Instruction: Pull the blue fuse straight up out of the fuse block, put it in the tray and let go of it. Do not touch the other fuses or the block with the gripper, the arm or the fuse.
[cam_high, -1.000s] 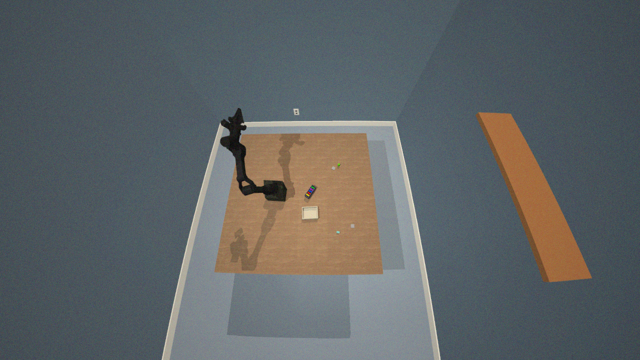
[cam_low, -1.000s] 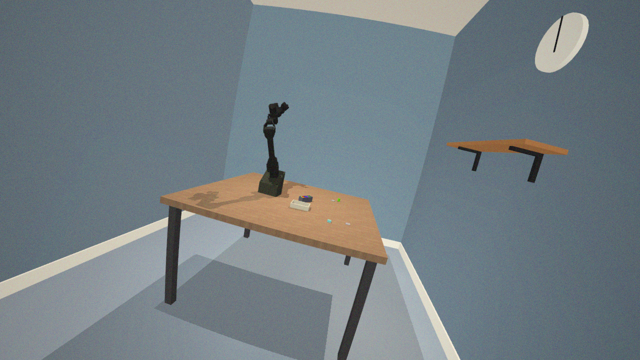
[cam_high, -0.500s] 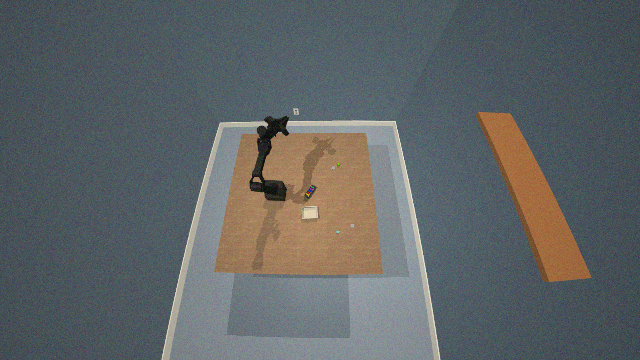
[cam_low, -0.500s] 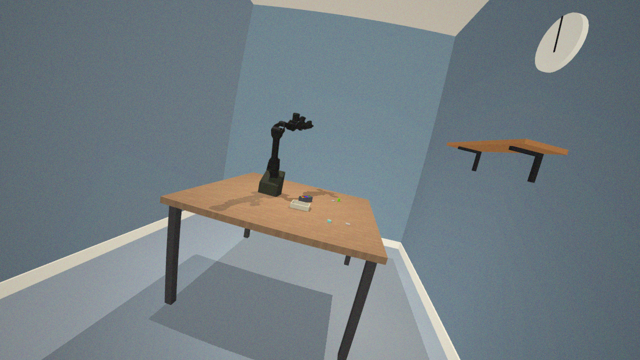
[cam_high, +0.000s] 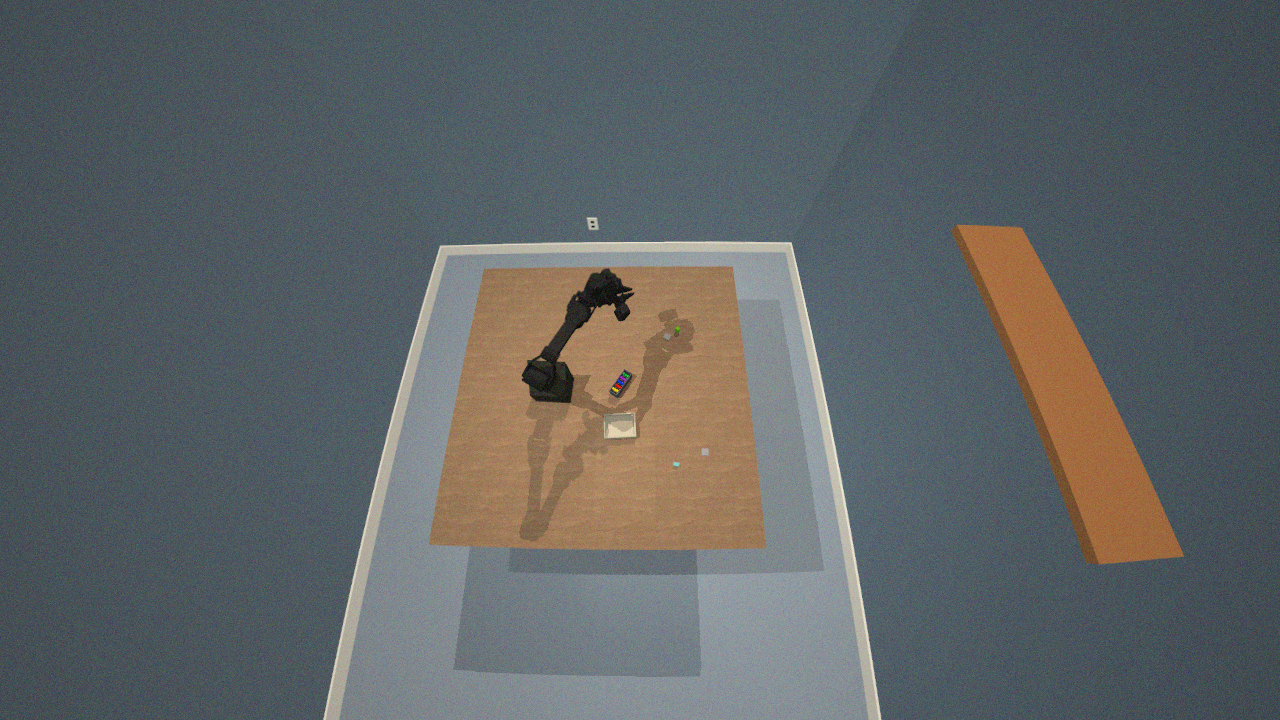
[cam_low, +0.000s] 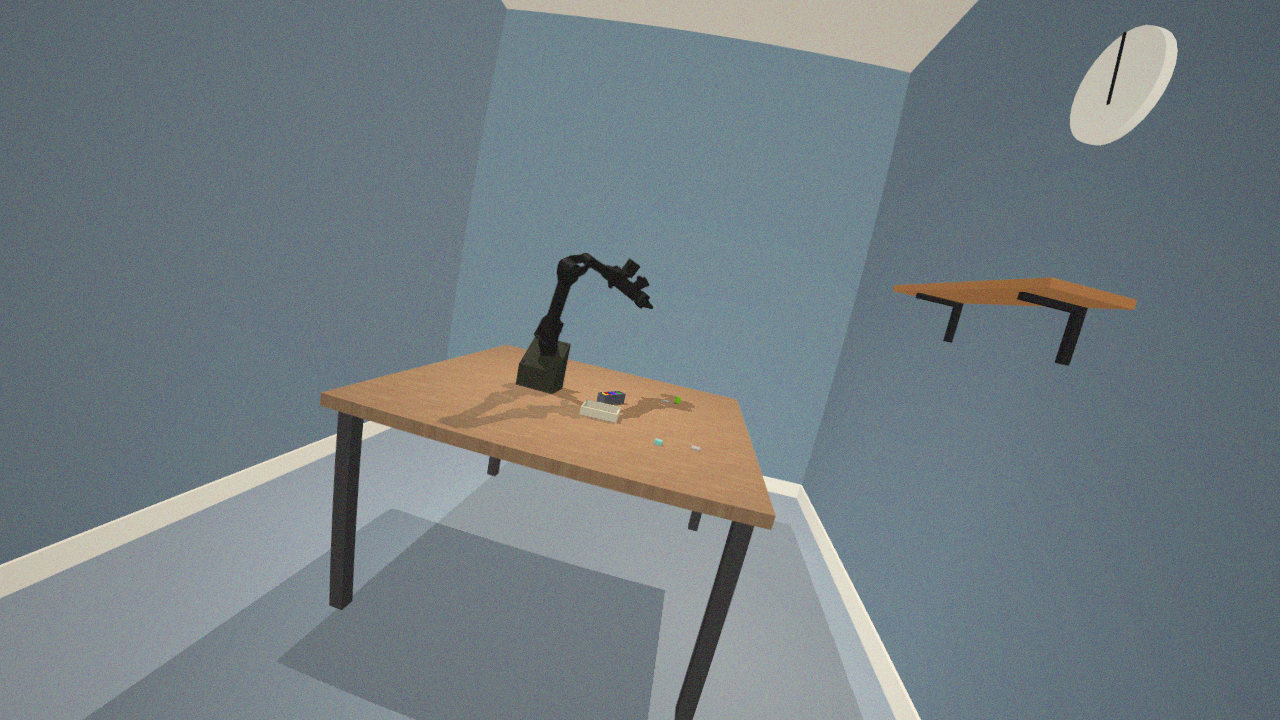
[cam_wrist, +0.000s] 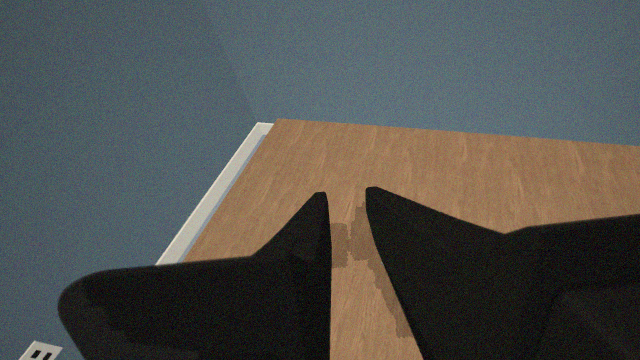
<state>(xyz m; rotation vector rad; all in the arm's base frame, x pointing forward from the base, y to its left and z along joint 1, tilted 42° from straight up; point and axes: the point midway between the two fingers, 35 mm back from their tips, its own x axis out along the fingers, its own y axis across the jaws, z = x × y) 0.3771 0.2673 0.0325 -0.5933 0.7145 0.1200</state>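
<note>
My gripper tip is 370 mm above the blue fuse, 220 mm to the left of it and 90 mm past it. Round my gripper tip: cyan piece 580 mm to the right, 390 mm below, 110 mm ahead; then tray 400 mm to the right, 390 mm below, 110 mm behind; then green piece 380 mm below, 200 mm ahead, 20 mm to the left.
</note>
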